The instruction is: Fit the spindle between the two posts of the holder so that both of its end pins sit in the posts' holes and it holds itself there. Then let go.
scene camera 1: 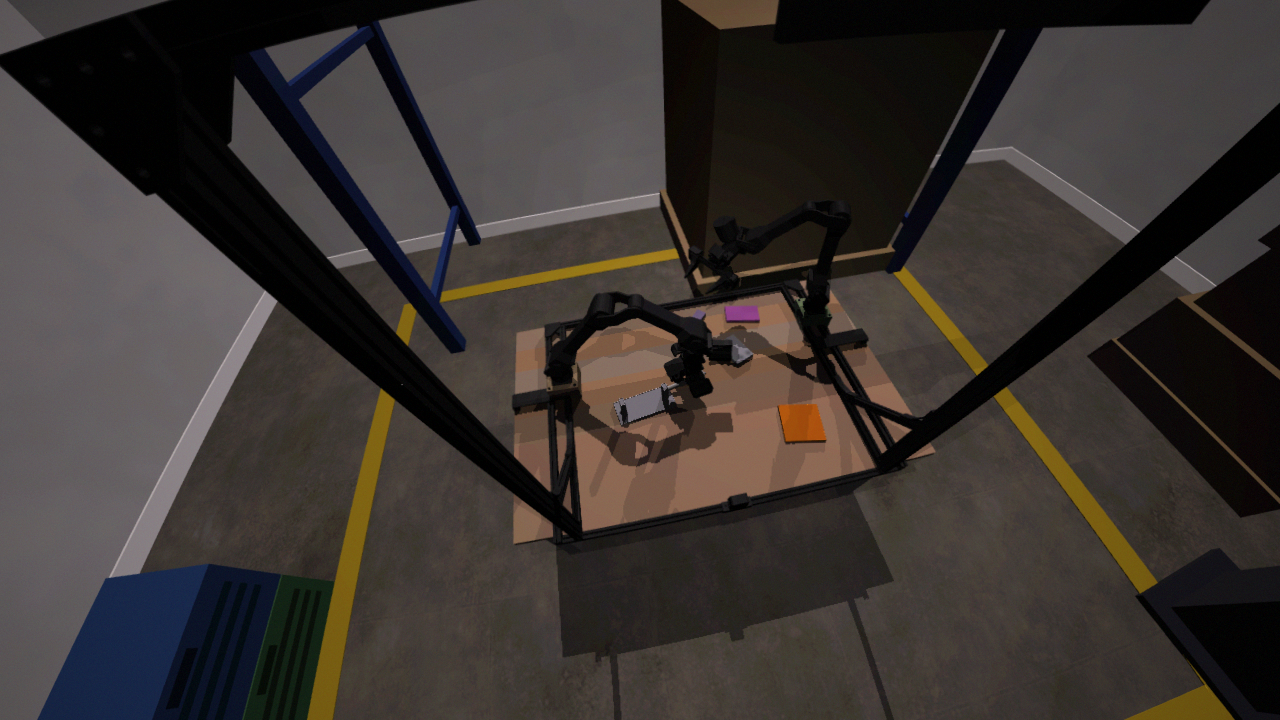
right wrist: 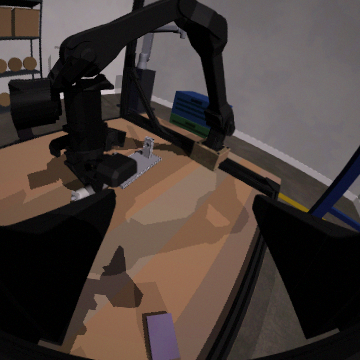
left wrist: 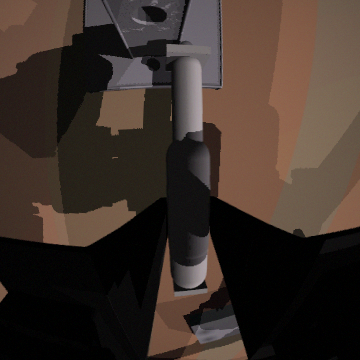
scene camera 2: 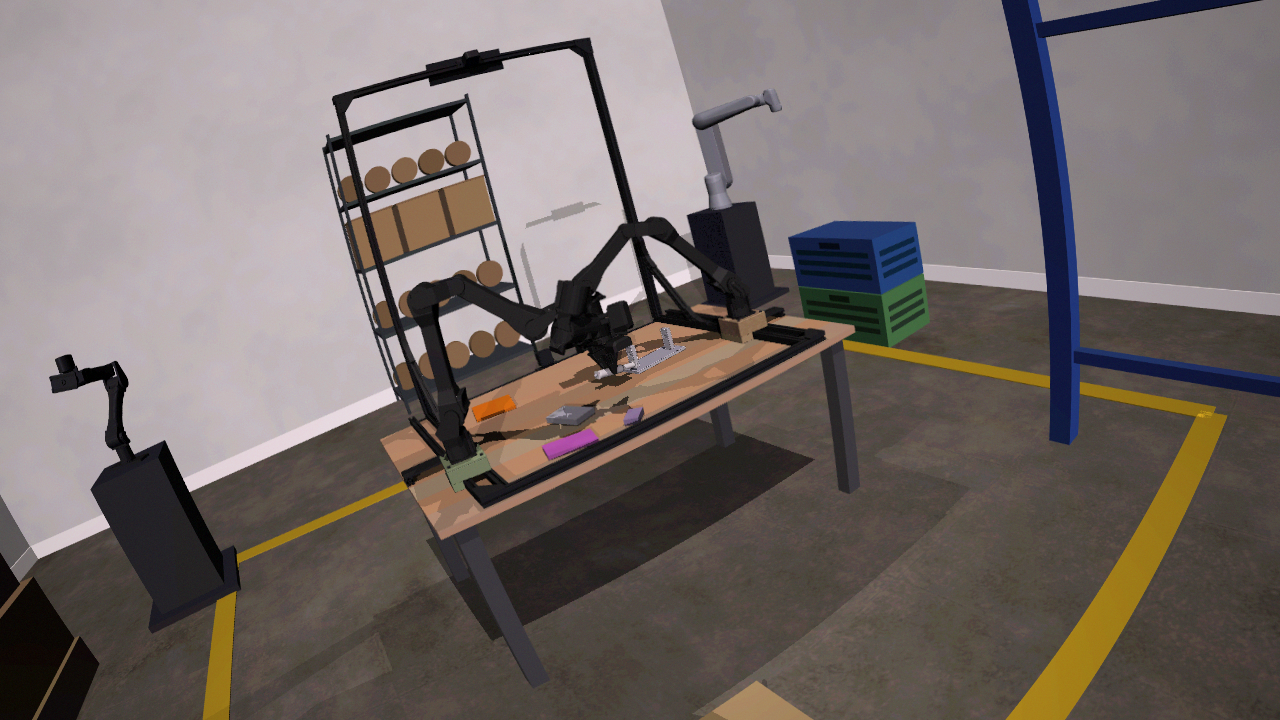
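Where they show: left gripper, fingertip midpoint: (scene camera 1: 689, 380) (right wrist: 94, 190) (left wrist: 186, 203) (scene camera 2: 612, 374); right gripper, fingertip midpoint: (scene camera 1: 695, 285) (right wrist: 186, 199) (scene camera 2: 611, 322); left arm's base, origin of the base link: (scene camera 1: 561, 376) (right wrist: 212, 144) (scene camera 2: 741, 314); right arm's base, origin of the base link: (scene camera 1: 814, 307) (scene camera 2: 461, 455).
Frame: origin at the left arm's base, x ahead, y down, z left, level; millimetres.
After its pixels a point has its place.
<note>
The pale holder (scene camera 1: 646, 405) {x 256, y 56, z -121 mm} (scene camera 2: 657, 360) {x 257, y 56, z -79 mm} (left wrist: 212, 75) {x 328, y 55, z -63 mm} (right wrist: 142, 167) {x 239, y 55, z -88 mm} stands on the table with two upright posts. My left gripper (scene camera 2: 610, 362) {x 403, y 37, z -65 mm} (left wrist: 186, 203) {x 403, y 37, z -65 mm} is shut on the pale spindle (left wrist: 188, 100) {x 349, y 30, z -77 mm} (right wrist: 81, 194) {x 438, y 15, z -50 mm} near its thick part. In the left wrist view the spindle's far end, with a flat flange and a short pin, overlaps the holder's near edge, to the right of the near post. The spindle lies outside the gap between the posts. Whether it touches the holder cannot be told. My right gripper (scene camera 1: 704, 273) {x 461, y -157, z 160 mm} (right wrist: 186, 199) {x 461, y -157, z 160 mm} is open and empty, raised above the table, away from the holder.
A grey piece (scene camera 1: 739, 351) {x 596, y 48, z 27 mm} (scene camera 2: 570, 414) {x 589, y 48, z 57 mm} lies beyond the left gripper. A magenta block (scene camera 1: 742, 313) {x 657, y 53, z 197 mm} (scene camera 2: 570, 443) {x 657, y 53, z 210 mm} and a small purple block (scene camera 2: 633, 416) {x 500, y 48, z 227 mm} (right wrist: 162, 335) {x 490, y 48, z 209 mm} lie near one long edge. An orange block (scene camera 1: 801, 422) {x 708, y 54, z -258 mm} (scene camera 2: 494, 408) {x 711, y 54, z -234 mm} lies on the table. Black rails border the table top.
</note>
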